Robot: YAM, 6 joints.
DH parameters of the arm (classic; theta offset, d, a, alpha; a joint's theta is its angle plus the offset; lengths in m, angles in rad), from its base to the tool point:
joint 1: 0 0.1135 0.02 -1.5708
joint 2: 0 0 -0.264 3.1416
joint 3: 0.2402 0 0.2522 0
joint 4: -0.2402 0 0.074 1.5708
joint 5: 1.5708 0 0 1.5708
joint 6: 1.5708 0.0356 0 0
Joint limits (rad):
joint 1: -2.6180..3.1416
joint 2: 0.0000..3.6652
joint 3: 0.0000..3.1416
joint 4: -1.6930..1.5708
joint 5: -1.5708..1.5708
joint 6: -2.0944..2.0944
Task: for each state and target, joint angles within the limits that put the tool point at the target. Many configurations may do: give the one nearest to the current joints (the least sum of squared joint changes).
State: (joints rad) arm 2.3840 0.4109 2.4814 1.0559 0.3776 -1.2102
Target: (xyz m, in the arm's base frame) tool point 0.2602 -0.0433 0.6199
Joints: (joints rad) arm 2.9163 0.7813 2.1730 1.0428 0.4636 -1.2102
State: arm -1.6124 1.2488 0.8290 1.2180 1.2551 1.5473
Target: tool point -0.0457 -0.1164 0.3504
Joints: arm -1.6630 0.7542 0.4564 1.3457 1.3566 1.5473
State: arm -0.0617 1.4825 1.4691 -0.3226 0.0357 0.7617
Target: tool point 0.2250 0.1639 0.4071
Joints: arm 0.6227 1.2478 1.3317 -0.4290 -0.0534 0.7617
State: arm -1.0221 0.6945 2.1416 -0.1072 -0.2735 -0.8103
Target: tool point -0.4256 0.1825 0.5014
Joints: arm -0.3922 0.5231 2.6675 0.1351 -0.1680 -0.8103
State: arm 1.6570 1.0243 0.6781 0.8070 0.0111 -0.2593
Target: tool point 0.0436 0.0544 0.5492
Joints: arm 1.0448 0.7804 1.1602 0.8972 0.2963 -0.2593
